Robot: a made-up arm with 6 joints. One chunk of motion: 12 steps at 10 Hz.
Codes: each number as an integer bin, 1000 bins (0 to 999) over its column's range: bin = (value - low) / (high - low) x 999, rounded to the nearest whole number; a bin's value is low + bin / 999 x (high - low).
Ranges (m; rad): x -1..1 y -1..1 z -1..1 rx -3.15..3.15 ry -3.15..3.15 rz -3.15..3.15
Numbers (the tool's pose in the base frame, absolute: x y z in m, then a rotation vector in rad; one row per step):
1: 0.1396 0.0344 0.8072 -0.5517 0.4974 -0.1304
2: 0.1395 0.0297 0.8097 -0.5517 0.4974 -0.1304
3: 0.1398 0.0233 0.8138 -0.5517 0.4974 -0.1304
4: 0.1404 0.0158 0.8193 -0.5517 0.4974 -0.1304
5: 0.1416 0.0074 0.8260 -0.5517 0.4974 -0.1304
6: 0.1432 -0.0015 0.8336 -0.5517 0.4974 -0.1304
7: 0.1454 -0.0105 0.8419 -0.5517 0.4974 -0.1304
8: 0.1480 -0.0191 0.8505 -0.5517 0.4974 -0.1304
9: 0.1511 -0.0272 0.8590 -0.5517 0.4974 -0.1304
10: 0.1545 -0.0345 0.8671 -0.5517 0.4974 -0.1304
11: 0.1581 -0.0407 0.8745 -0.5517 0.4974 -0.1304
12: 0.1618 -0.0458 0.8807 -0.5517 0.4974 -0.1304
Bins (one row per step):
1: 569 517 903 412 578 479
2: 569 514 904 412 578 479
3: 569 511 906 412 578 479
4: 570 507 909 412 578 479
5: 570 503 912 412 578 479
6: 571 499 916 412 578 479
7: 572 494 920 412 578 479
8: 573 490 924 412 578 479
9: 575 486 929 412 578 479
10: 577 482 933 412 578 479
11: 578 479 936 412 578 479
12: 580 477 939 412 578 479

